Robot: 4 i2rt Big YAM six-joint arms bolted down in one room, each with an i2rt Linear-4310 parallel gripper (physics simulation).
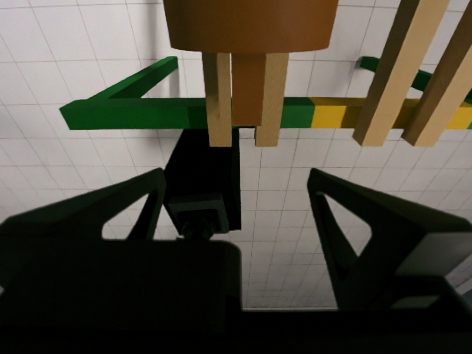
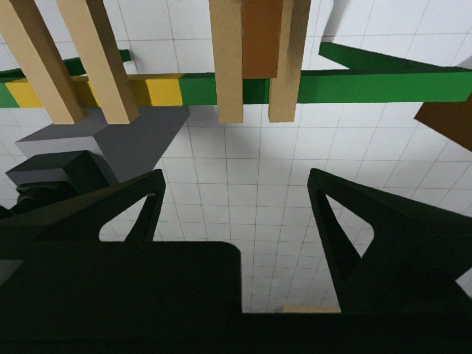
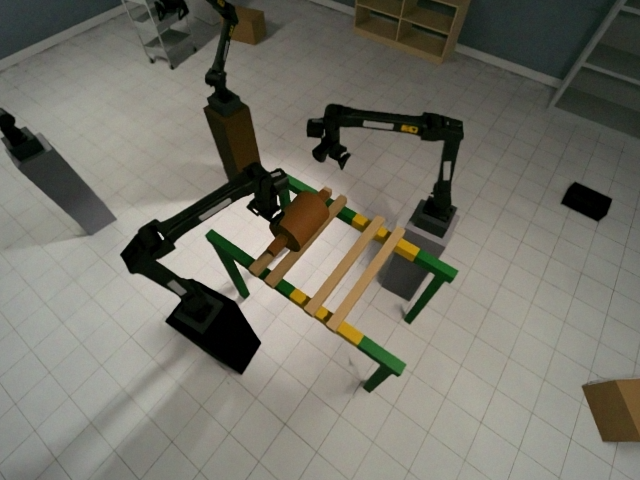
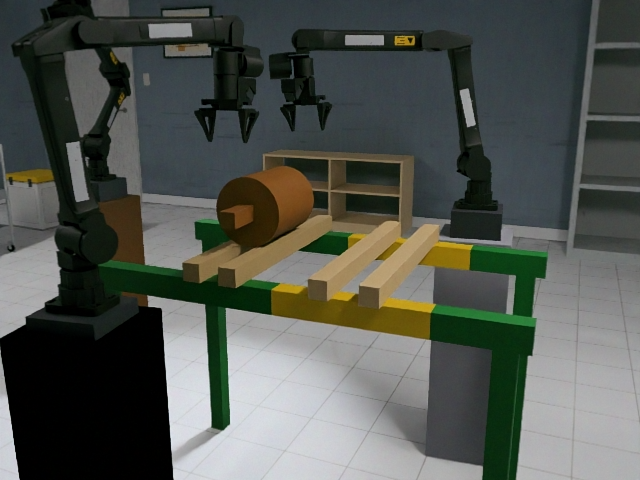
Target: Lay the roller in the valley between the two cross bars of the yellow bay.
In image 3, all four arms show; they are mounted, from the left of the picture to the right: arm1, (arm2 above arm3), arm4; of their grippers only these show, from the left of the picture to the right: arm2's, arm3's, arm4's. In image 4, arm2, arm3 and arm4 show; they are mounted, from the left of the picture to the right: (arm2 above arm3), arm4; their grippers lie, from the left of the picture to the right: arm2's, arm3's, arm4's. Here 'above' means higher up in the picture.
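The orange-brown roller (image 1: 250, 25) (image 2: 261, 40) (image 3: 305, 219) (image 4: 273, 201), with square shaft ends, lies along and between the left pair of wooden bars, on the frame's green part. The yellow bay (image 1: 337, 112) (image 2: 160, 90) (image 3: 351, 333) (image 4: 346, 316) carries two parallel cross bars, the left one (image 3: 346, 266) (image 4: 356, 256) and the right one (image 3: 368, 279) (image 4: 400, 261), with a gap between. Arm3's gripper (image 1: 236, 172) (image 3: 266, 214) (image 4: 227, 139) and arm4's gripper (image 2: 236, 172) (image 3: 330, 161) (image 4: 308, 128) hang open and empty, higher than the roller. Arm2's gripper (image 3: 170, 12) is open, far from the frame. Arm1's gripper does not show.
The green frame (image 3: 382, 356) (image 4: 480, 330) stands between arm3's black pedestal (image 3: 227, 335) (image 4: 87, 403) and arm4's grey pedestal (image 4: 457, 403). Arm2's brown pedestal (image 3: 235, 139) stands behind. A wooden shelf (image 3: 448, 43) (image 4: 406, 191) stands against the far wall.
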